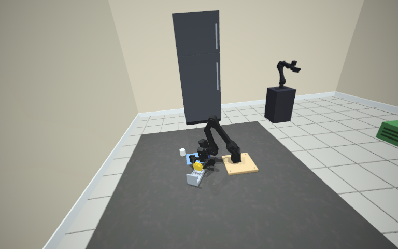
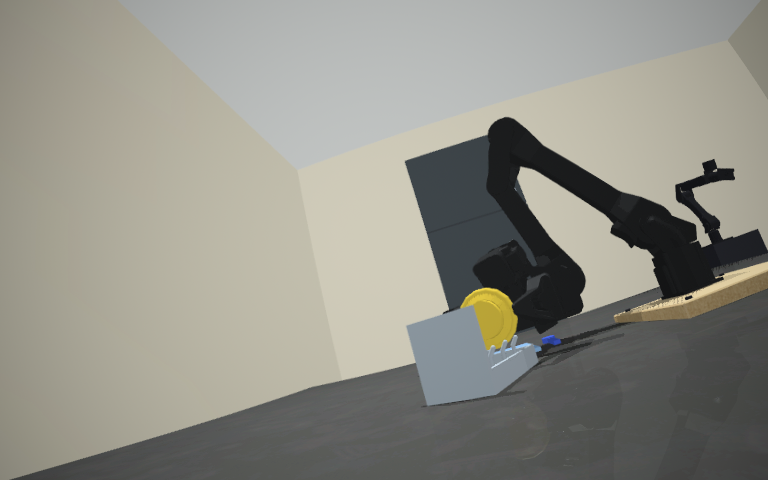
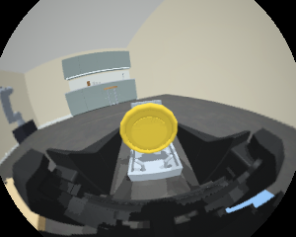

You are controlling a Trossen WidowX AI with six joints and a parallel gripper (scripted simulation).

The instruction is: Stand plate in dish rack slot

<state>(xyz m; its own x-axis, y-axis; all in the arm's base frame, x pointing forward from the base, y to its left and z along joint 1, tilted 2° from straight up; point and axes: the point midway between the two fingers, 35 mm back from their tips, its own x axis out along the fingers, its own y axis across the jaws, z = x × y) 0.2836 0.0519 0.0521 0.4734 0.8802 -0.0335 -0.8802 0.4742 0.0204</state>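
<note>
Right now my gripper tip is 1 cm short of the dish rack, 2 cm to the right of it and 4 cm above it. From my gripper tip the other things lie so: yellow plate: 1 cm to the right; blue spoon: 11 cm behind, 19 cm to the right, 6 cm below; light blue mat: 19 cm to the right, 6 cm below.
</note>
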